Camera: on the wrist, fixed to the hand. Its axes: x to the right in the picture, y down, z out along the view.
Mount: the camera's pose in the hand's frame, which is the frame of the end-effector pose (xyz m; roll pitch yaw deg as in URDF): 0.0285 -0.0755 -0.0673 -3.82 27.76 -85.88
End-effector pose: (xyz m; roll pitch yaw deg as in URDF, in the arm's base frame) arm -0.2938 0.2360 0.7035 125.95 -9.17 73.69
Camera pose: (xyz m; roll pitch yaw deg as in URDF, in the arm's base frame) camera -0.3798 0.2941 0.6867 162.35 25.17 155.24
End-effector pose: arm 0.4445 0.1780 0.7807 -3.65 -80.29 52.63
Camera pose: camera 0.5480 0.1823 0.7983 75.41 0.36 -12.94
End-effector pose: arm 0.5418 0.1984 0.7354 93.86 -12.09 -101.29
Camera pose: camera 0.6043 0.1424 0.6721 147.24 54.80 -35.90
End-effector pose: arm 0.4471 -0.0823 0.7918 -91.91 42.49 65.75
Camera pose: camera 0.5363 -0.0419 0.8298 -71.52 -38.24 32.02
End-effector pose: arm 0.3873 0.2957 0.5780 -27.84 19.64 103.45
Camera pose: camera 0.4785 0.3367 0.5456 -25.35 1.21 16.89
